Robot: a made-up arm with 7 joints.
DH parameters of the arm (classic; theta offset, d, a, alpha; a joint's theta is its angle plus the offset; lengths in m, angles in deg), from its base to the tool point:
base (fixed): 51.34 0 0.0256 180
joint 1: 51.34 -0.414 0.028 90
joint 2: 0 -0.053 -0.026 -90
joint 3: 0 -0.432 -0.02 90
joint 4: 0 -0.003 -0.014 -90
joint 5: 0 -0.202 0.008 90
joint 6: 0 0.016 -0.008 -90
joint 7: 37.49 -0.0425 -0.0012 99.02
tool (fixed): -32.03 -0.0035 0 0
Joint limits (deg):
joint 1: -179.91..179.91
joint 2: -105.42..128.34
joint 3: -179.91..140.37
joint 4: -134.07..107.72
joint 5: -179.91..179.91
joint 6: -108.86..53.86
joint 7: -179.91..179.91
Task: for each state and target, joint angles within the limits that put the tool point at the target. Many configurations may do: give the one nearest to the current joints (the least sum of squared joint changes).
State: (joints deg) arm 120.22 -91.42 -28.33 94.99 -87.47 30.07 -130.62
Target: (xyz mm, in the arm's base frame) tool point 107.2 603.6 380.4
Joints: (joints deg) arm 96.99 -102.51 -22.37 49.79 -92.69 26.03 -131.26
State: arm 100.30 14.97 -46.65 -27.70 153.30 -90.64 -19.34
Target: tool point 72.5 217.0 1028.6
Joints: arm 131.97 -12.82 -41.15 -15.47 150.55 -56.55 -21.34
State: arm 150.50 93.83 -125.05 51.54 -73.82 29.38 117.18
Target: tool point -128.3 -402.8 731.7
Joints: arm 124.14 70.24 -122.28 82.96 -70.40 30.59 117.22
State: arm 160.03 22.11 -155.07 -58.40 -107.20 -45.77 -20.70
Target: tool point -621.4 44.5 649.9
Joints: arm 172.75 59.54 -147.01 -24.39 -109.07 -26.67 -21.80
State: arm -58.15 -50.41 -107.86 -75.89 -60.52 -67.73 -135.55
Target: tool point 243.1 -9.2 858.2
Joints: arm -75.91 -18.06 -127.05 -81.14 -62.31 -68.58 -135.47
